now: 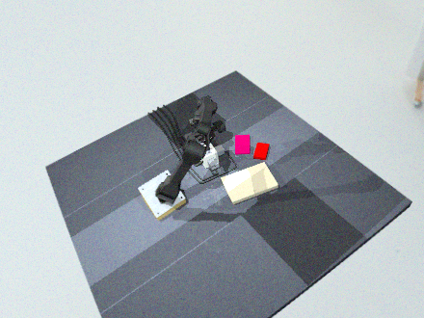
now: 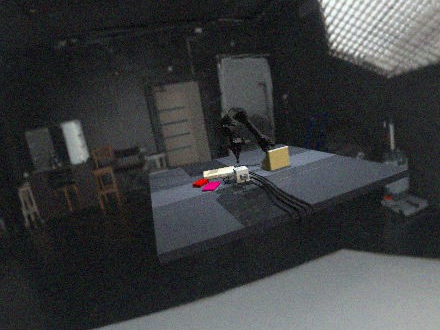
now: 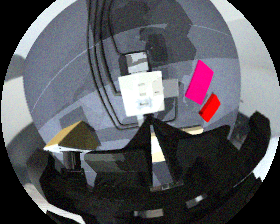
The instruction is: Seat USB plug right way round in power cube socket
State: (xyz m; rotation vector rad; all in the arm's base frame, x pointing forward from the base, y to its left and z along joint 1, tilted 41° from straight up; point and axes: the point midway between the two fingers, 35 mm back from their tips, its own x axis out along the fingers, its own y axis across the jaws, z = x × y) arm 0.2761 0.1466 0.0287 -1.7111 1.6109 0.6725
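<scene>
The dark USB plug lies 20 mm below my gripper tip. Round my gripper tip: red block (240 mm ahead, 90 mm to the right, 120 mm below); pink block (190 mm ahead, 10 mm to the left, 130 mm below); cream slab (80 mm ahead, 210 mm to the right, 120 mm below).
</scene>
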